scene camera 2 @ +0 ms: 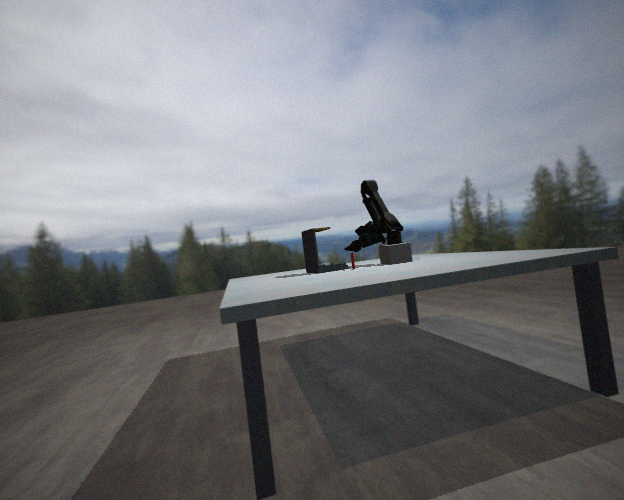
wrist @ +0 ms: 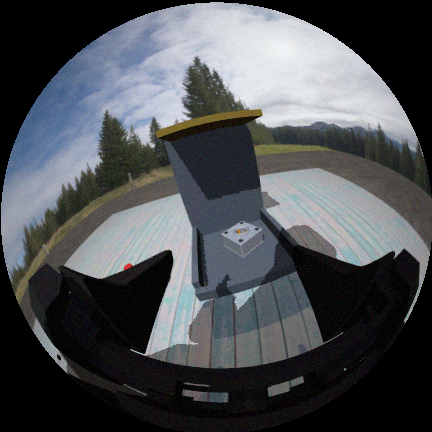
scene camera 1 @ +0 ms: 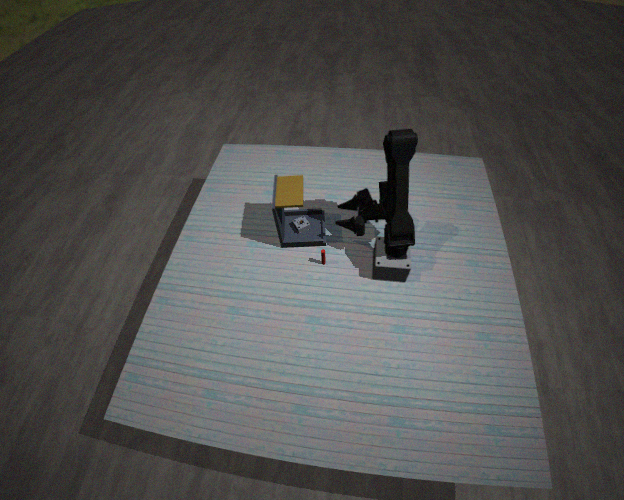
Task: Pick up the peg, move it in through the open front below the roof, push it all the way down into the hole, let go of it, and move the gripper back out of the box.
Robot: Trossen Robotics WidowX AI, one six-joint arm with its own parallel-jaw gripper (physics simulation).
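Frame: origin at the arm's base, x ahead, y down, z left, level; metres.
Where they show: gripper, fingertip midpoint: [scene camera 2: 347,247] [wrist: 234,255] [scene camera 1: 336,214]; arm's base, link origin: [scene camera 2: 395,243] [scene camera 1: 396,250].
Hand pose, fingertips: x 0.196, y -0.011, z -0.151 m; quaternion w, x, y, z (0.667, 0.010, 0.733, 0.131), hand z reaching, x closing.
Things, the pixels of their top centre, and the offset from my fingertips. "pt": a spot on its surface instead. Level surfaces: height alone.
- red peg, top centre: [scene camera 1: 323,251] [scene camera 2: 351,253] dx +0.048, dy +0.030, dz +0.137 m
- dark grey box, top centre: [wrist: 208,117] [scene camera 1: 298,189] [scene camera 2: 321,228] dx +0.128, dy -0.114, dz -0.015 m
- yellow roof, surface spot: [wrist: 210,123] pt dx +0.127, dy -0.104, dz -0.016 m
- light grey block, top centre: [wrist: 240,229] [scene camera 1: 300,221] dx +0.136, dy +0.069, dz -0.025 m
- pale striped table top, surface height: dy +0.110 m
The red peg [scene camera 1: 322,257] [scene camera 2: 352,260] stands upright on the table, beside the box and apart from it. In the wrist view the top of the peg [wrist: 128,267] shows behind the left finger; the rest is hidden. The dark grey box [scene camera 1: 303,243] [scene camera 2: 310,252] [wrist: 225,215] has a tall back wall, low rims and a yellow roof [scene camera 1: 289,190] [scene camera 2: 321,229] [wrist: 210,123]. A light grey block [scene camera 1: 300,223] [wrist: 242,239] with a round hole sits turned on its floor. My gripper [scene camera 1: 337,215] [scene camera 2: 347,249] [wrist: 234,255] is open and empty, above the table in front of the box's open side.
The pale striped table top [scene camera 1: 322,364] [scene camera 2: 442,268] [wrist: 175,310] carries the box, peg and arm base [scene camera 1: 391,270] [scene camera 2: 395,253]. The box's low side rims [wrist: 275,227] flank the block. The roof overhangs the back part of the box. Shadows fall around the box and gripper.
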